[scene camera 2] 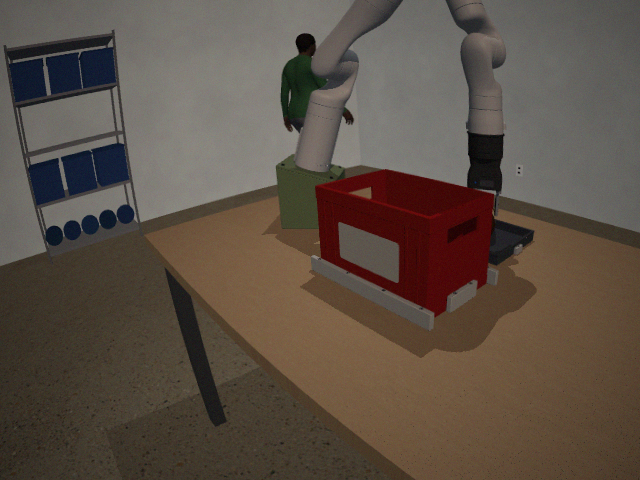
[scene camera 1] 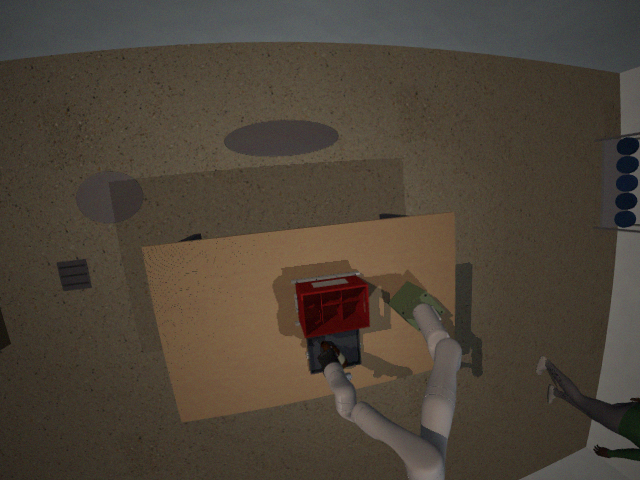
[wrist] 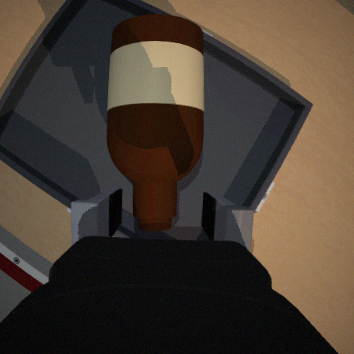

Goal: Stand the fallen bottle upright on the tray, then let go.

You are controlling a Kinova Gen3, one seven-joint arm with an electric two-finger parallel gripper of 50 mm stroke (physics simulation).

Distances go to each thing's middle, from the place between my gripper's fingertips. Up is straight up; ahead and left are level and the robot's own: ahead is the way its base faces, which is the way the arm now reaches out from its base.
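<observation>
The brown bottle (wrist: pixel 155 102), well, my hand's 50 mm to the right of it, 40 mm above it and 40 mm past it.
</observation>
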